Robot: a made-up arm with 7 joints. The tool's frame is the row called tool. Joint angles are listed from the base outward.
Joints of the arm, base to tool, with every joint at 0 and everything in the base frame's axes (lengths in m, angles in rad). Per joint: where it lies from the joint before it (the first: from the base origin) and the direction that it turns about. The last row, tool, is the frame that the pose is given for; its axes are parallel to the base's.
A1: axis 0 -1 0 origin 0 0.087 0
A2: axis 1 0 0 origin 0 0.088 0
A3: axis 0 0 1 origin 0 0 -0.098
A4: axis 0 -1 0 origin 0 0 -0.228
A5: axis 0 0 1 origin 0 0 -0.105
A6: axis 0 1 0 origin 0 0 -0.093
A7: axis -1 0 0 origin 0 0 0
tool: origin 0 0 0
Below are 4 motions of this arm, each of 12 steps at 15 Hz.
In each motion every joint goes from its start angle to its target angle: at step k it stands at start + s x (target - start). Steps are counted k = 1, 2, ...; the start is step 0. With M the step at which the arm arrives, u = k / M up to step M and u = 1 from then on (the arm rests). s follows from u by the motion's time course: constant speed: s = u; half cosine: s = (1 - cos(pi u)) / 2; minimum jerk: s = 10 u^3 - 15 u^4 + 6 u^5.
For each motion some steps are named. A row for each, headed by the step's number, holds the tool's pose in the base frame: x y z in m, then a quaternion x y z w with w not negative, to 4 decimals.
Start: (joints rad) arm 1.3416 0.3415 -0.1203 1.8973 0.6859 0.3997 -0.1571
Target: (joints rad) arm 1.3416 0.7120 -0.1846 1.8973 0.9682 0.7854 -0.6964
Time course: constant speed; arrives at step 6
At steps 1, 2, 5, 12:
1: 0.2867 0.2555 0.1240 -0.1244 -0.9591 -0.0431 0.2507
2: 0.2822 0.2690 0.1248 -0.0934 -0.9511 -0.0151 0.2940
5: 0.2646 0.3081 0.1280 0.0234 -0.9098 0.0693 0.4085
12: 0.2573 0.3204 0.1293 0.0691 -0.8900 0.0967 0.4401

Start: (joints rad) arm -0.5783 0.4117 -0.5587 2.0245 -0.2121 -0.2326 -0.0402
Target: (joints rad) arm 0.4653 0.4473 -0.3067 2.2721 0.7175 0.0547 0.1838
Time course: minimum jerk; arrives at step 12
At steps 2, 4, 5, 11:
2: -0.0018 0.1856 -0.2963 -0.1708 -0.6931 -0.2986 0.6334
4: 0.0560 0.1920 -0.2820 -0.1797 -0.7371 -0.2674 0.5940
5: 0.0971 0.1970 -0.2632 -0.1956 -0.7690 -0.2478 0.5559
11: 0.2176 0.2194 -0.1141 -0.3346 -0.8555 -0.2552 0.3019

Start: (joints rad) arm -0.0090 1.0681 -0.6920 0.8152 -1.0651 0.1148 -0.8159
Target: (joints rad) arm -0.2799 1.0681 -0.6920 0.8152 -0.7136 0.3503 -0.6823
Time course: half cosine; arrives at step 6
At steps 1, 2, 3, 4, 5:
1: 0.1027 0.5353 -0.3060 0.5563 -0.2537 -0.7412 0.2772
2: 0.0874 0.5353 -0.3107 0.5592 -0.2266 -0.7360 0.3069
3: 0.0662 0.5353 -0.3159 0.5612 -0.1861 -0.7282 0.3465
4: 0.0447 0.5353 -0.3196 0.5609 -0.1417 -0.7193 0.3847
5: 0.0288 0.5353 -0.3215 0.5591 -0.1068 -0.7119 0.4114

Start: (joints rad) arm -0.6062 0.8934 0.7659 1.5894 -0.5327 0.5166 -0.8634
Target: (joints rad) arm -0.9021 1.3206 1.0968 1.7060 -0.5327 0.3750 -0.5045
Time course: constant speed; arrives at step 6
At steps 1, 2, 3, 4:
1: 0.0688 0.5192 -0.1317 0.8923 -0.3107 -0.1178 0.3055
2: 0.0771 0.5231 -0.1046 0.8854 -0.3294 -0.1490 0.2923
3: 0.0877 0.5238 -0.0787 0.8761 -0.3485 -0.1819 0.2793
4: 0.1003 0.5215 -0.0543 0.8644 -0.3677 -0.2162 0.2663

